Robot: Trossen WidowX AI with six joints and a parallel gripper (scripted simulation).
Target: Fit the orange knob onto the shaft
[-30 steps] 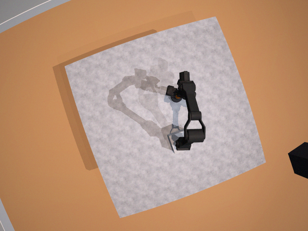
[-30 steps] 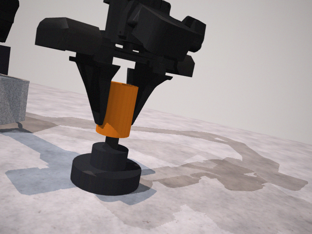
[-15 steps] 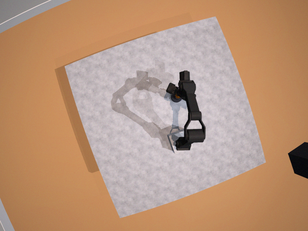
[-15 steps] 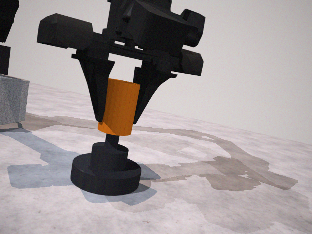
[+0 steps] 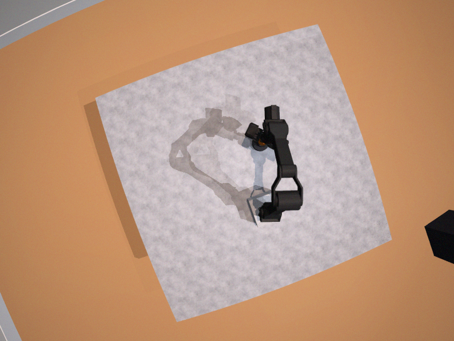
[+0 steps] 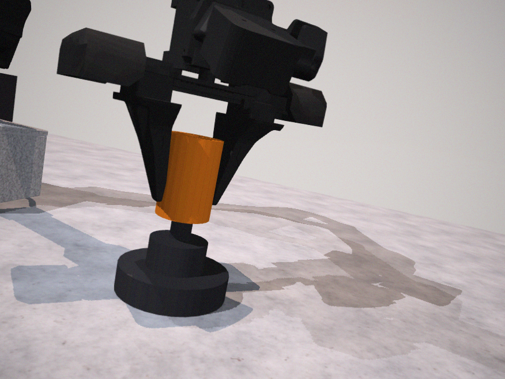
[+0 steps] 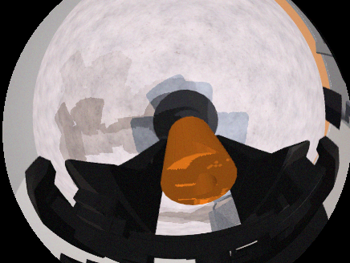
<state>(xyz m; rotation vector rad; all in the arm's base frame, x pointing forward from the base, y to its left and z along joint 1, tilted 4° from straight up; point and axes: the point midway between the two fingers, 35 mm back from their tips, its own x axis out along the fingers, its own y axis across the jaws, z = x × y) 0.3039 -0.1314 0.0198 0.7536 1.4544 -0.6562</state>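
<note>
The orange knob lies 20 mm above my gripper tip. Round my gripper tip: round pedestal: 40 mm below.
</note>
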